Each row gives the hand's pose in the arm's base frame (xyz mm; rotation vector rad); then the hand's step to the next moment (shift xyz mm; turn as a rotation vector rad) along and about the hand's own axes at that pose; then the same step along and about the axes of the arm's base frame.
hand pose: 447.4 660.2 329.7 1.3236 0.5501 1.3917
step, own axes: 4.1 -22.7 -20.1 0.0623 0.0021 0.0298
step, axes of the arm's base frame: -8.8 17.3 -23.7 0.0390 0.0450 0.0350
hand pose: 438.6 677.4 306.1 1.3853 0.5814 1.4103
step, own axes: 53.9 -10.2 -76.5 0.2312 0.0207 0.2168
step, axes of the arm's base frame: -57.0 74.9 -2.6 0.2388 0.1298 0.1644
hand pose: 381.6 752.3 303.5 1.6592 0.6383 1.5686
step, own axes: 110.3 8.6 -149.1 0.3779 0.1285 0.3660
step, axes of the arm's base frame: -134.1 108.5 68.7 0.3888 0.1538 0.3442
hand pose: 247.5 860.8 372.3 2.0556 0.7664 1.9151
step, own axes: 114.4 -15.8 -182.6 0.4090 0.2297 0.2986
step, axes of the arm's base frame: -180.6 39.2 112.0 0.3453 0.0729 0.4297
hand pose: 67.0 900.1 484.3 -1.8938 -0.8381 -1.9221
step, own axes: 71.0 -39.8 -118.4 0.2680 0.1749 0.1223
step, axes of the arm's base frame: -123.5 -27.8 68.0 0.1824 -0.0154 0.2896
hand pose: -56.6 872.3 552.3 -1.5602 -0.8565 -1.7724
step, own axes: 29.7 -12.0 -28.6 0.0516 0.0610 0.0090
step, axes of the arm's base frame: -29.8 -16.7 26.0 0.0483 -0.0309 0.0563
